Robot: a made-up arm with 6 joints. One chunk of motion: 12 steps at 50 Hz.
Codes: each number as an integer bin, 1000 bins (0 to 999) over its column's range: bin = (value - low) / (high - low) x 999, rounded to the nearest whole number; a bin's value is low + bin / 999 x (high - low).
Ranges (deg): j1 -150.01..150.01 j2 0..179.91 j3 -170..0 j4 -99.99..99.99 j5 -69.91..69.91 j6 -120.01..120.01
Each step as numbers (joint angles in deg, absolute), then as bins.
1 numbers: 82.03 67.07 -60.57 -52.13 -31.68 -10.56
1 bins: 773 372 643 239 273 456
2 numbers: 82.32 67.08 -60.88 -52.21 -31.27 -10.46
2 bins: 774 372 641 239 276 456
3 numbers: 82.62 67.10 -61.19 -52.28 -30.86 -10.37
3 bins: 775 373 639 238 279 456
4 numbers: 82.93 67.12 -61.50 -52.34 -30.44 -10.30
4 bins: 776 373 638 238 282 457
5 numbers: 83.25 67.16 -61.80 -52.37 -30.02 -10.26
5 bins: 777 373 636 238 285 457
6 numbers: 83.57 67.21 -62.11 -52.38 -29.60 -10.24
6 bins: 778 373 634 238 288 457
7 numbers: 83.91 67.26 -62.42 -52.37 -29.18 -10.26
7 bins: 779 373 632 238 291 457
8 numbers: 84.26 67.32 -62.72 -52.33 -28.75 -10.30
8 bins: 780 374 630 238 294 457
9 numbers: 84.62 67.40 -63.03 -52.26 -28.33 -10.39
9 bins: 781 374 629 238 297 456
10 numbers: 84.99 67.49 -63.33 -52.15 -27.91 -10.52
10 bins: 782 375 627 239 300 456
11 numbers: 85.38 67.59 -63.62 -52.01 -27.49 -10.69
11 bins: 784 375 625 240 303 455
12 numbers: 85.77 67.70 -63.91 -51.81 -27.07 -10.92
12 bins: 785 376 623 241 306 454
